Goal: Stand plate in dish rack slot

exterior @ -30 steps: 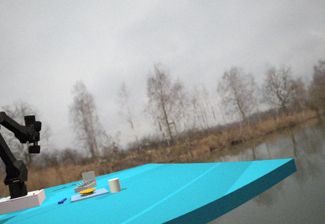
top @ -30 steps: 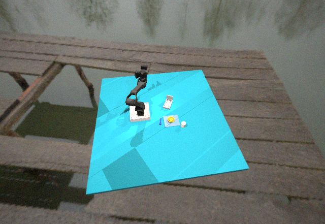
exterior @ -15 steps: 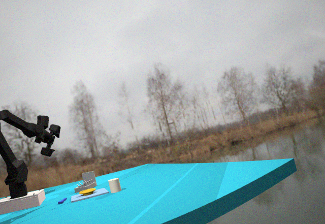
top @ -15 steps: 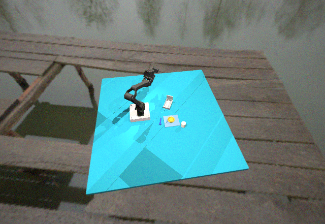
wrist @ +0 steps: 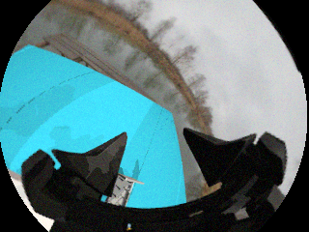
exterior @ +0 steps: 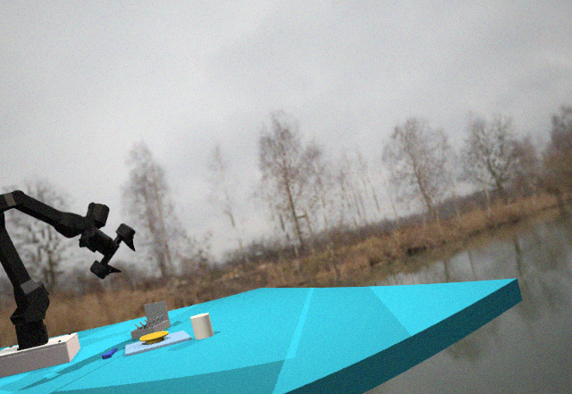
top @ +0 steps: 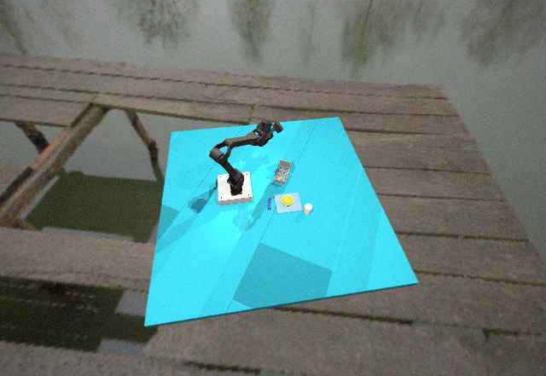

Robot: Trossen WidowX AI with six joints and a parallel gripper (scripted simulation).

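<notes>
Now: gripper tip 38 cm to the left of the yellow plate, 21 cm above it and 1 cm short of it. The rest, counted from my gripper tip: cream cup 47 cm to the right, 21 cm below, 11 cm ahead; then blue spoon 38 cm to the right, 23 cm below, 10 cm behind; then grey dish rack 21 cm below, 17 cm to the right, 2 cm ahead.
</notes>
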